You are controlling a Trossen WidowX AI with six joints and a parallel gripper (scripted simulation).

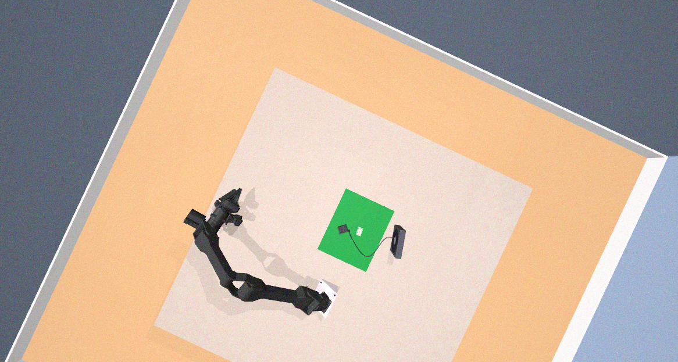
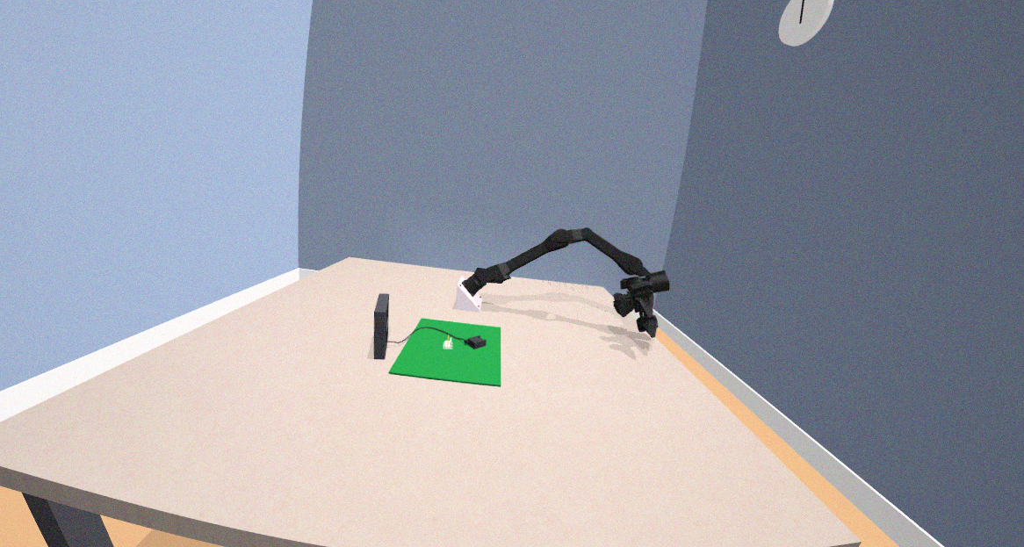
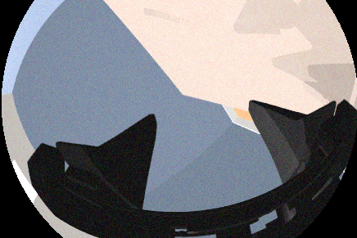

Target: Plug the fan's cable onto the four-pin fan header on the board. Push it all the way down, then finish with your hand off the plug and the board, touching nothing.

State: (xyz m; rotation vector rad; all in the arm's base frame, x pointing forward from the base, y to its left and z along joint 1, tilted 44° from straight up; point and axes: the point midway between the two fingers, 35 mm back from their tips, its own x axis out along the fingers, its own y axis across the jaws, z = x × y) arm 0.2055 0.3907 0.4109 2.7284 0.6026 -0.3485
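Now: gripper tip 480 mm to the left of the dark plug, 80 mm above it and 70 mm short of it. Also, from my gripper tip: white four-pin header: 550 mm to the right, 100 mm ahead, 90 mm below; then green board: 530 mm to the right, 110 mm below, 100 mm ahead; then black fan: 690 mm to the right, 160 mm ahead, 30 mm below.
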